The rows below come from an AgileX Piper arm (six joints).
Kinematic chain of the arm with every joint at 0, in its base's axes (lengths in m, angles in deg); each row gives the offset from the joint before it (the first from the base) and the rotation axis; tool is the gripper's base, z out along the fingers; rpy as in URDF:
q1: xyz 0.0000 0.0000 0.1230 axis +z
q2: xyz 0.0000 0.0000 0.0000 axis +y
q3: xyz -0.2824 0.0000 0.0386 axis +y
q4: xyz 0.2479 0.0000 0.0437 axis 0.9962 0 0.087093
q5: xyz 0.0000 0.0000 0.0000 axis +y
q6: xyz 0.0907 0.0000 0.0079 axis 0.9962 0 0.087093
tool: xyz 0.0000 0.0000 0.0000 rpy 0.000 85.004 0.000
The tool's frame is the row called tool.
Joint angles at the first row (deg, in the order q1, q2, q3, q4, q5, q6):
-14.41, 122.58, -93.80, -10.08, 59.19, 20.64
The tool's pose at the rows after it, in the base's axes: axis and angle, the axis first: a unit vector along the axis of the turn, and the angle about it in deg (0 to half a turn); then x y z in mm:
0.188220, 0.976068, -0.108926, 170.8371, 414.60, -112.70, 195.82
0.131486, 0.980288, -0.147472, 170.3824, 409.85, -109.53, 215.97
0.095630, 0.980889, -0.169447, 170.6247, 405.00, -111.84, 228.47
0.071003, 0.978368, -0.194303, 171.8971, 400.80, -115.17, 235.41
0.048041, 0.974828, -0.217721, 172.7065, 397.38, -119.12, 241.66
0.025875, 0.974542, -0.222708, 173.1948, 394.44, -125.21, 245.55
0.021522, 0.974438, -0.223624, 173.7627, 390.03, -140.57, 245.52
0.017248, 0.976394, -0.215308, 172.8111, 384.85, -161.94, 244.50
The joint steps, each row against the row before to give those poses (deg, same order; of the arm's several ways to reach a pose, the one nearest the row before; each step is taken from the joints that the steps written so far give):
1.76, -3.34, 0.00, -3.89, 1.41, -5.54
1.11, -2.55, 0.00, -4.32, 1.67, -4.20
0.00, -1.61, 0.00, -2.21, 1.16, -3.72
0.00, -0.80, 0.00, -2.80, 1.51, -2.22
-0.12, -0.73, 0.11, -2.68, 0.77, -2.11
-0.87, -0.52, -0.01, -0.24, 0.00, -3.50
-2.28, 0.00, 0.00, 0.23, -0.53, -2.74
-3.46, 0.00, 0.12, 1.84, -2.44, -4.09

